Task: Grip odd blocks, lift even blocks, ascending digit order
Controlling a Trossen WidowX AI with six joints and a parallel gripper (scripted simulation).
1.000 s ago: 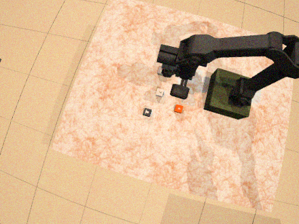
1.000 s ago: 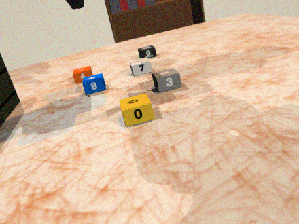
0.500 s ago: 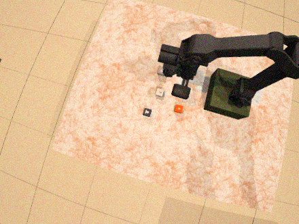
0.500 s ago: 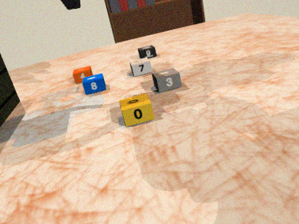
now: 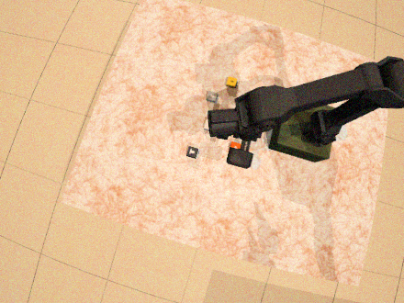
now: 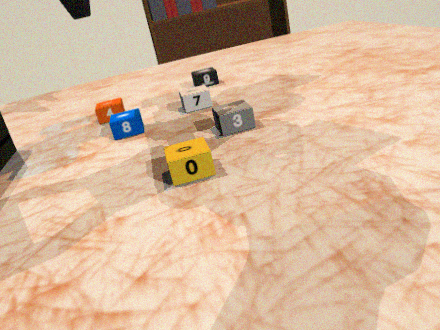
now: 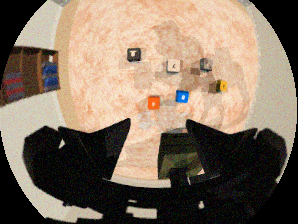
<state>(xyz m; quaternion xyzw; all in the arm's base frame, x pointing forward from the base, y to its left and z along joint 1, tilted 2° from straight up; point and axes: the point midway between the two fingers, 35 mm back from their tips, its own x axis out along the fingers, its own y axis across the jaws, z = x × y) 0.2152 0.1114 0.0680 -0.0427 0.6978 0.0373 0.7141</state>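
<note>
My gripper tip is 22 cm to the left of the yellow block, 11 cm above it and 9 cm short of it. From my gripper tip the other things lie so: white block (11 cm below, 11 cm ahead, 3 cm to the right); then blue block (11 cm below, 7 cm to the right, 3 cm ahead); then orange block (11 cm below, 1 cm to the left).
</note>
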